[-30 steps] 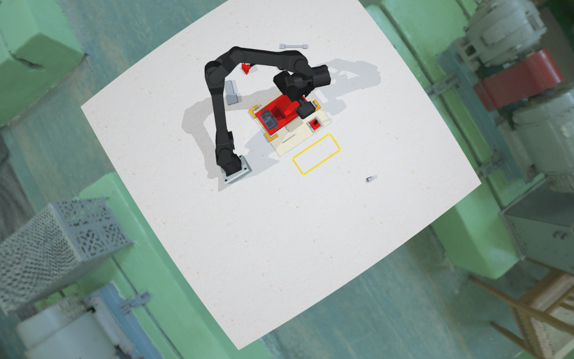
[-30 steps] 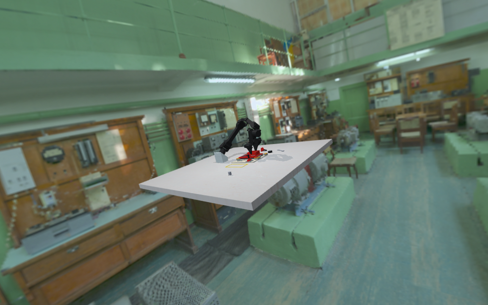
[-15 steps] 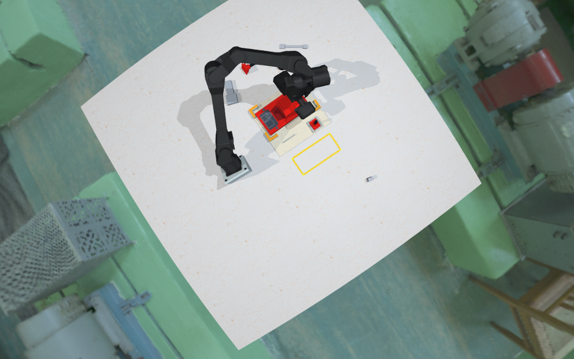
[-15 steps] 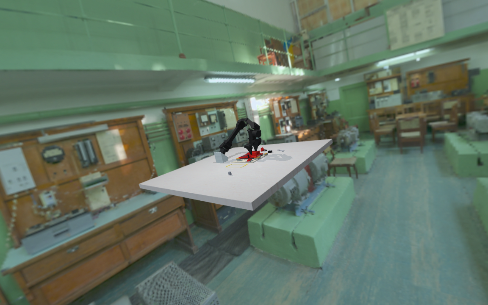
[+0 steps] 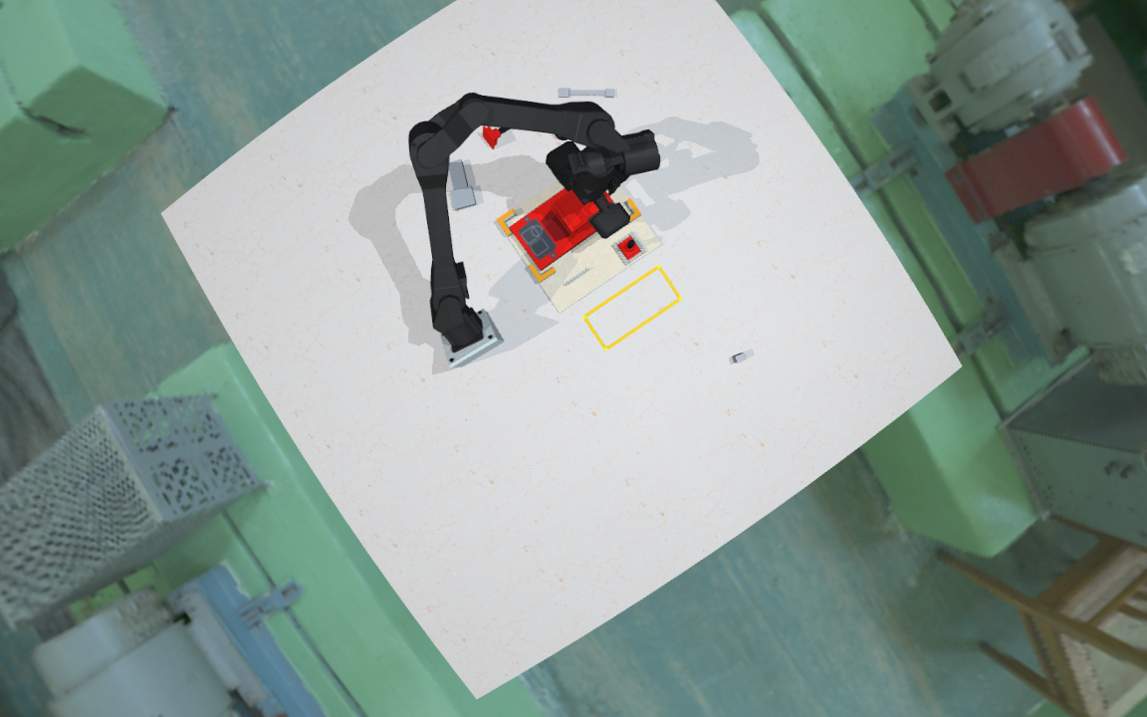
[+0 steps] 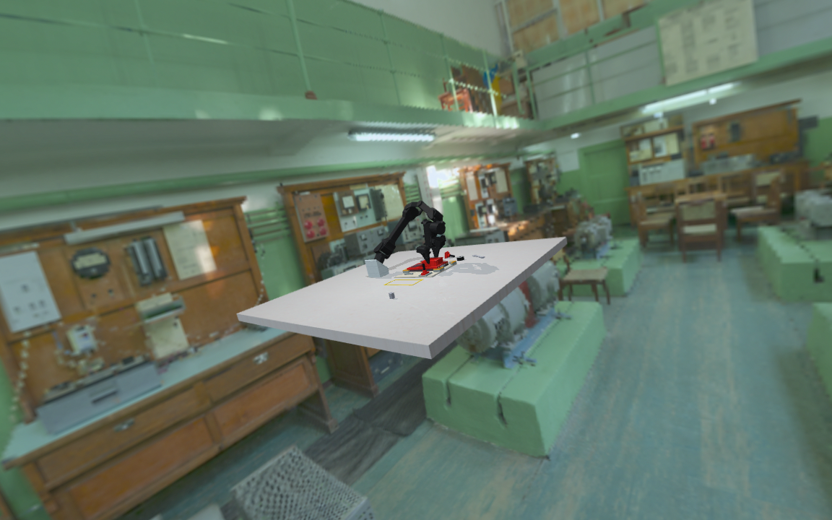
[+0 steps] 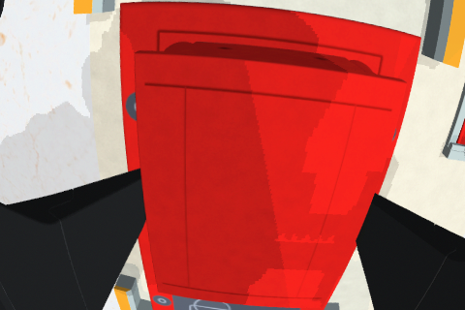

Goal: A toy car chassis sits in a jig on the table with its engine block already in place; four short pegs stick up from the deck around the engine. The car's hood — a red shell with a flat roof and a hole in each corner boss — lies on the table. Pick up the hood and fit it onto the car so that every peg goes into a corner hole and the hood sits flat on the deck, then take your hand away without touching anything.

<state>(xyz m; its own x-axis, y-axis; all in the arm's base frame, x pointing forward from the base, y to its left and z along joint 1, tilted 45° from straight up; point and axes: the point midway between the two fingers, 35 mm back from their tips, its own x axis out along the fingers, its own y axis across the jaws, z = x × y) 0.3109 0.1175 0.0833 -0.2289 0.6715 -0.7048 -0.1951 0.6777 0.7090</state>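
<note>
Right now my gripper tip is 1 cm below the red hood. The rest, counted from my gripper tip: grey axle (23 cm to the left, 12 cm ahead, 4 cm below); then wheel (17 cm to the left, 4 cm ahead, 3 cm below).
</note>
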